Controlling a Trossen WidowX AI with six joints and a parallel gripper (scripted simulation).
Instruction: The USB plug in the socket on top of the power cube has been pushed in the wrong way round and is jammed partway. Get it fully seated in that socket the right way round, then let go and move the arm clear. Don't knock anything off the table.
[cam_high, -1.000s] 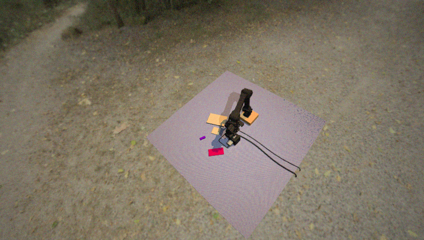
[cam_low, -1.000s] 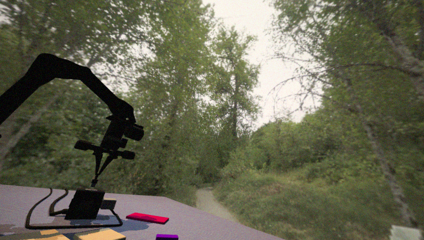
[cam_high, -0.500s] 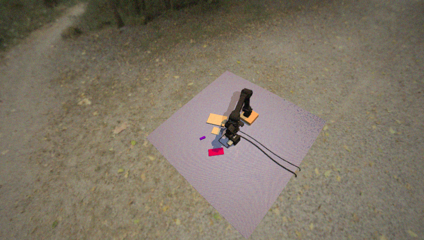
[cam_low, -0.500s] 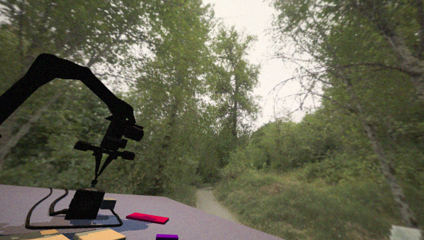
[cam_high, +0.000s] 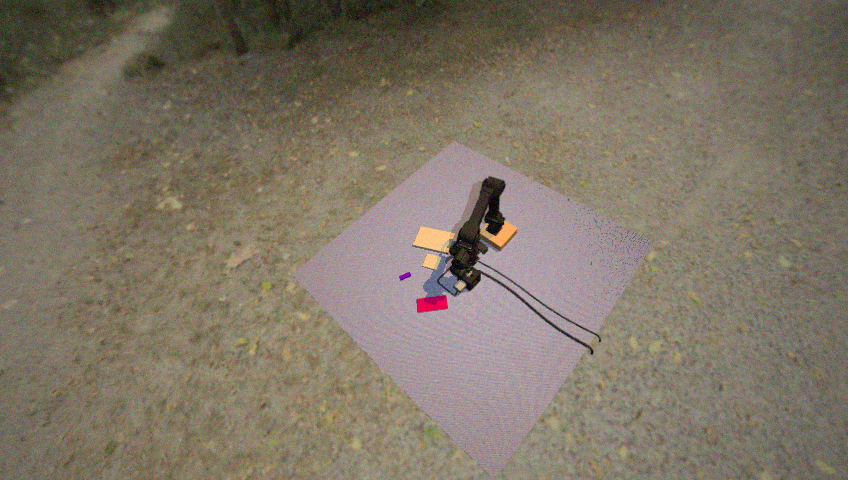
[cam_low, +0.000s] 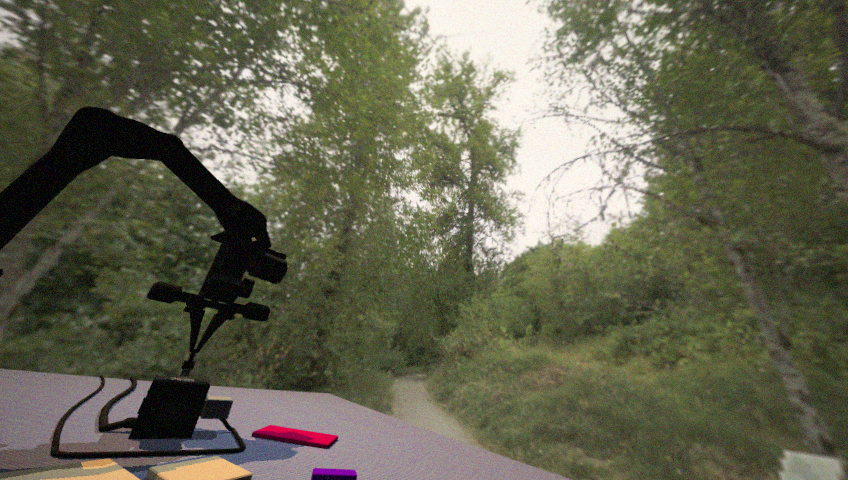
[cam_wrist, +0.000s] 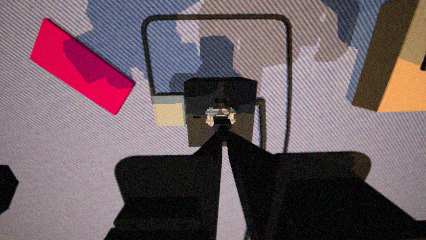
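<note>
Right now the USB plug is 2 cm below my gripper tip. From my gripper tip the other things lie so: purple piece (27 cm to the right, 16 cm ahead, 12 cm below); magenta flat block (19 cm ahead, 12 cm below, 7 cm to the right).
</note>
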